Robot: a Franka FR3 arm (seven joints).
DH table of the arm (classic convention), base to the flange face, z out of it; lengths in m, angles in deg. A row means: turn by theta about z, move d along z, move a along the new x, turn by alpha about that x. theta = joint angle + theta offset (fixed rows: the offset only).
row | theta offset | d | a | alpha
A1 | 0 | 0.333 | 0 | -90
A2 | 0 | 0 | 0 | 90
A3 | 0 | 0.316 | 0.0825 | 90
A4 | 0 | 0 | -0.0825 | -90
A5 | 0 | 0.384 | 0 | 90
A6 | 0 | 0 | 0.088 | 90
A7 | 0 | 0.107 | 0 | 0
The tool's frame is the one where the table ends.
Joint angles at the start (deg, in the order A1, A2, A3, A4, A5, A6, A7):
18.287 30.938 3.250 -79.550 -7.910 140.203 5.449
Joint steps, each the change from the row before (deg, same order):
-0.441 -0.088 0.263 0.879 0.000 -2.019 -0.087
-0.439 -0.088 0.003 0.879 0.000 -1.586 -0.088
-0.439 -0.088 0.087 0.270 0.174 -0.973 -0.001
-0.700 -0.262 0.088 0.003 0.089 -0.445 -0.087
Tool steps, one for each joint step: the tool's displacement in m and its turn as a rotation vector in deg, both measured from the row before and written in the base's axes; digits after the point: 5 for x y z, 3 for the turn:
0.00103 -0.00376 0.00466 -0.378 0.968 -0.367
0.00211 -0.00602 0.00557 -0.326 0.535 -0.544
0.00113 -0.00508 0.00146 -0.058 0.628 -0.522
0.00177 -0.00821 0.00249 -0.009 0.190 -0.617

